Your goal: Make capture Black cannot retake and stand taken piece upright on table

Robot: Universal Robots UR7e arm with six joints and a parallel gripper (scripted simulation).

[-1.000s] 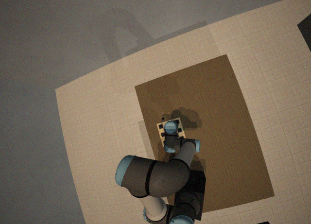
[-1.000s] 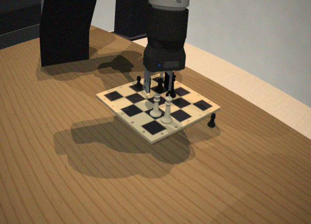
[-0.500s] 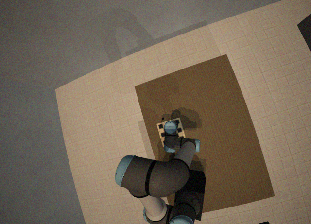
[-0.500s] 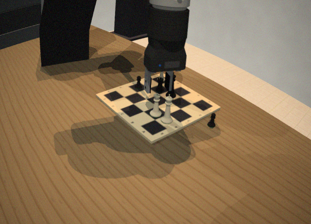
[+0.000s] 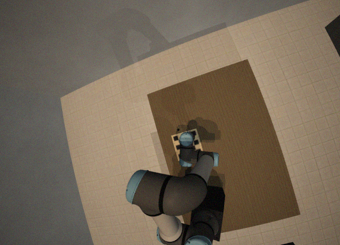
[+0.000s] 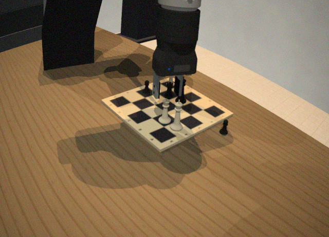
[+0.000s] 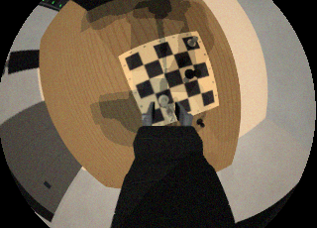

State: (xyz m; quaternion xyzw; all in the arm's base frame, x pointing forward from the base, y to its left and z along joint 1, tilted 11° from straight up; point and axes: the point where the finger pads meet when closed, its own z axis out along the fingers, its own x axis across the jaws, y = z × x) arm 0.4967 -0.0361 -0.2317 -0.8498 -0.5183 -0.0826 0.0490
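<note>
My gripper is now 5 cm above the white queen. Round my hand: white king (5 cm below, 3 cm ahead); then chessboard (8 cm below, 5 cm to the left, 4 cm behind); then tall black piece (9 cm to the left, 5 cm below, 3 cm behind).
</note>
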